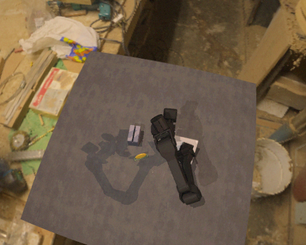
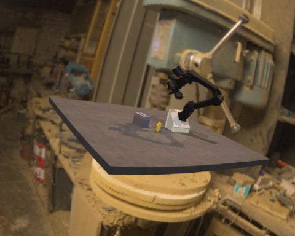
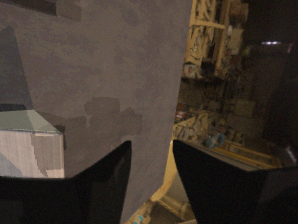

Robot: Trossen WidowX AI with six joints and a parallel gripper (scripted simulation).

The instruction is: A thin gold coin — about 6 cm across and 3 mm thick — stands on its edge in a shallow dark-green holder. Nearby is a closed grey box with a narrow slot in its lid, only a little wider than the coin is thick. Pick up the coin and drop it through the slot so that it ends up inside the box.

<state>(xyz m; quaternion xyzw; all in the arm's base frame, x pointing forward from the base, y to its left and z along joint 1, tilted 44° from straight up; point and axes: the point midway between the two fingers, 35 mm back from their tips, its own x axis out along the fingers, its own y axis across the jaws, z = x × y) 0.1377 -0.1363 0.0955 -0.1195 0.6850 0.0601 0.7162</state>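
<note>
Right now the coin is 110 mm ahead of my gripper tip, 170 mm to the left of it and 220 mm below it.
</note>
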